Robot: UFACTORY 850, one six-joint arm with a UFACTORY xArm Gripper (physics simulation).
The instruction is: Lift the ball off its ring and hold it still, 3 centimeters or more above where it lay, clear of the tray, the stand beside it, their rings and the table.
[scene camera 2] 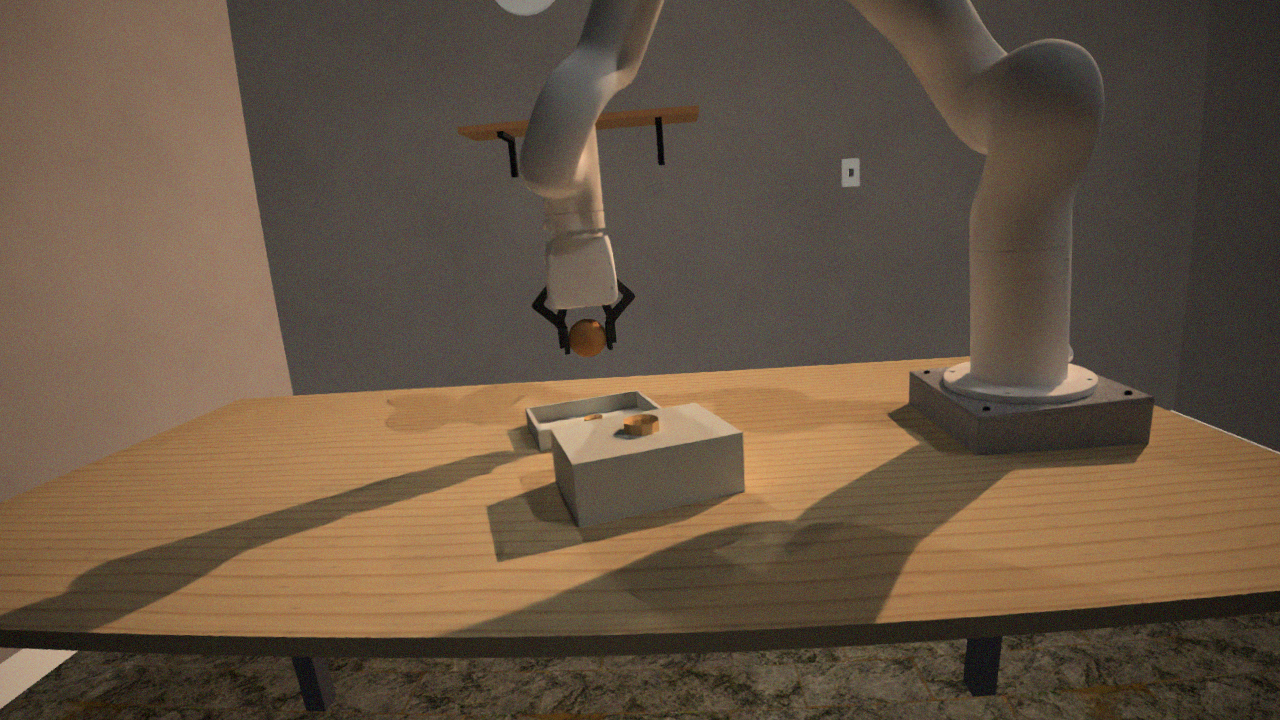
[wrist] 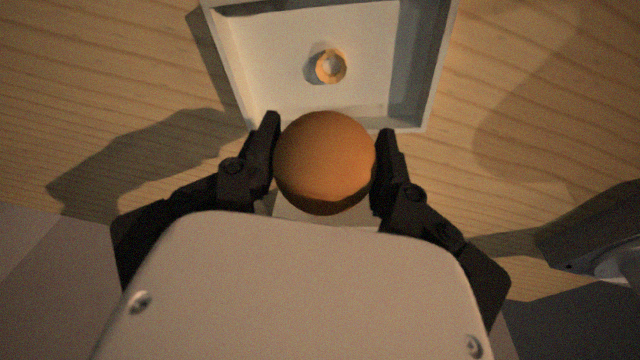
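Observation:
The orange ball is held between the two black fingers of my gripper, which is shut on it. Ball and fingers hang in the air well above the tray, with a wide gap below the ball in the scene view. The tray's small orange ring lies empty on its floor. The pale box-shaped stand is beside the tray, with an empty orange ring on its top. In the wrist view the ball and gripper hide most of the stand.
The wooden table carries the tray, the stand and the arm's grey base block at the right. A wooden wall shelf on black brackets is on the back wall, behind the arm in the scene view.

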